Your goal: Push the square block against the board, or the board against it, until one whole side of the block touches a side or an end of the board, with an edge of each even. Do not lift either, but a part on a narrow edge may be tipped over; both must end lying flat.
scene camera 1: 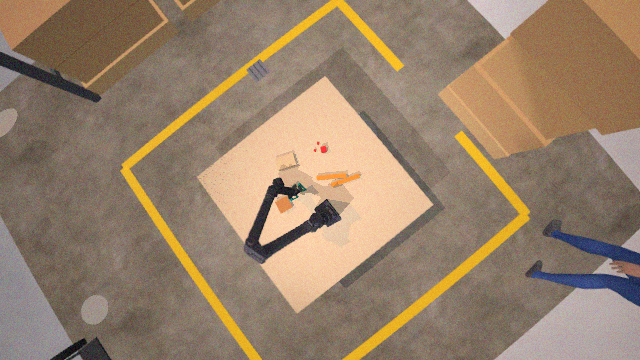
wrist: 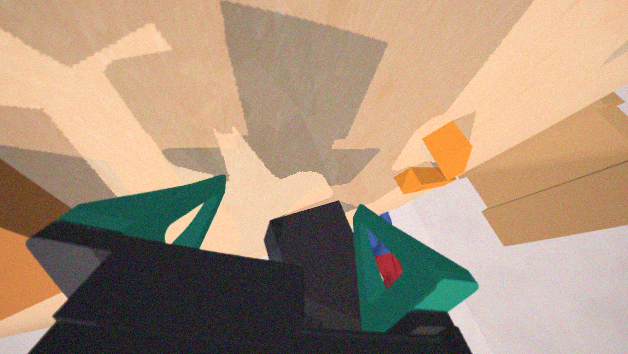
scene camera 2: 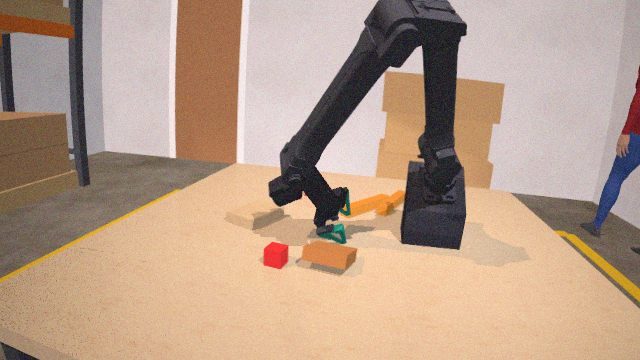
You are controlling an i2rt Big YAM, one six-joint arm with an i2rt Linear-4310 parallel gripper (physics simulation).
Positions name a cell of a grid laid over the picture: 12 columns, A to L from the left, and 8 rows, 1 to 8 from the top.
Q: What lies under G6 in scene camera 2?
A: My gripper.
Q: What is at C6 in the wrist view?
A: My gripper.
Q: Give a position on an orange square block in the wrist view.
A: A5
